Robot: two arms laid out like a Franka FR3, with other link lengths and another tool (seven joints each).
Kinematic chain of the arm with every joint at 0, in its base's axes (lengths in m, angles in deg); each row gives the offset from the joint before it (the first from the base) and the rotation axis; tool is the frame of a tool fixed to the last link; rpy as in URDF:
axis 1: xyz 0 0 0.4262 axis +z
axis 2: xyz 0 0 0 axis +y
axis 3: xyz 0 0 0.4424 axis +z
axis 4: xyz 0.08 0 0 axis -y
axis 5: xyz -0.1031 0 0.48 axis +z
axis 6: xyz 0 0 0 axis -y
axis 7: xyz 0.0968 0 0 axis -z
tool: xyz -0.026 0.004 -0.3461 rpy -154.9 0 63.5
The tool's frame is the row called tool.
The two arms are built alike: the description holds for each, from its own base.
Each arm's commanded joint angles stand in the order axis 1, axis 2, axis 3, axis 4, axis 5, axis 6, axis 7.
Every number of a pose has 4 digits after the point.
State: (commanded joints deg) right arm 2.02 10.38 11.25 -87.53 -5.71 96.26 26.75; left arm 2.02 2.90 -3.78 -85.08 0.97 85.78 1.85
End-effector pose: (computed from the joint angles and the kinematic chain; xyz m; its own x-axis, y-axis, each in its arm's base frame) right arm 0.6995 0.1400 0.5367 0.6350 0.7703 -0.0585 0.6954 -0.6029 -0.3909; left arm 0.6360 -0.0080 0.6355 0.5007 0.8656 -0.0062 0.7671 -0.4470 -0.4602
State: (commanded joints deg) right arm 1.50 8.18 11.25 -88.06 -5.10 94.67 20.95; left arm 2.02 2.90 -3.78 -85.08 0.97 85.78 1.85
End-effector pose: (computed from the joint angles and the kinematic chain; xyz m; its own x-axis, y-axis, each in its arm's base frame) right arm 0.6823 0.1317 0.5566 0.5634 0.8240 -0.0593 0.7437 -0.5371 -0.3980; left arm 0.6360 -0.0080 0.6355 0.5007 0.8656 -0.0062 0.7671 -0.4470 -0.4602
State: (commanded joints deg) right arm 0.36 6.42 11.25 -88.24 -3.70 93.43 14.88; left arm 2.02 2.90 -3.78 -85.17 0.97 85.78 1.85
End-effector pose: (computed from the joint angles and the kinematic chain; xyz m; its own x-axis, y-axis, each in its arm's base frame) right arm 0.6699 0.1218 0.5743 0.4933 0.8687 -0.0447 0.7833 -0.4659 -0.4114; left arm 0.6356 -0.0080 0.6347 0.5007 0.8656 -0.0070 0.7663 -0.4470 -0.4614
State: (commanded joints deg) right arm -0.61 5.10 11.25 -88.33 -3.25 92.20 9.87; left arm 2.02 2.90 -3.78 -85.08 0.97 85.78 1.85
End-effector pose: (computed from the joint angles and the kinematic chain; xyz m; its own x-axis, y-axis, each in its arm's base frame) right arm 0.6596 0.1093 0.5874 0.4319 0.9009 -0.0434 0.8115 -0.4092 -0.4171; left arm 0.6360 -0.0080 0.6355 0.5007 0.8656 -0.0062 0.7671 -0.4470 -0.4602
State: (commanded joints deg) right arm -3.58 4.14 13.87 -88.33 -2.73 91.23 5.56; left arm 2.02 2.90 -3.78 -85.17 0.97 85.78 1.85
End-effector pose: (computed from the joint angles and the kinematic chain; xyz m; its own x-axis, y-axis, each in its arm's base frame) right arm 0.6509 0.1047 0.5977 0.3697 0.9285 -0.0360 0.8355 -0.3491 -0.4244; left arm 0.6356 -0.0080 0.6347 0.5007 0.8656 -0.0070 0.7663 -0.4470 -0.4614
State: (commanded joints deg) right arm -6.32 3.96 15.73 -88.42 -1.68 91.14 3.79; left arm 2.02 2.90 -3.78 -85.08 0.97 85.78 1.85
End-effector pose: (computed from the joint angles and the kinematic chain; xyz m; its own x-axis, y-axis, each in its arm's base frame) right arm 0.6499 0.0995 0.5991 0.3559 0.9344 -0.0187 0.8389 -0.3282 -0.4342; left arm 0.6360 -0.0080 0.6355 0.5007 0.8656 -0.0062 0.7671 -0.4470 -0.4602
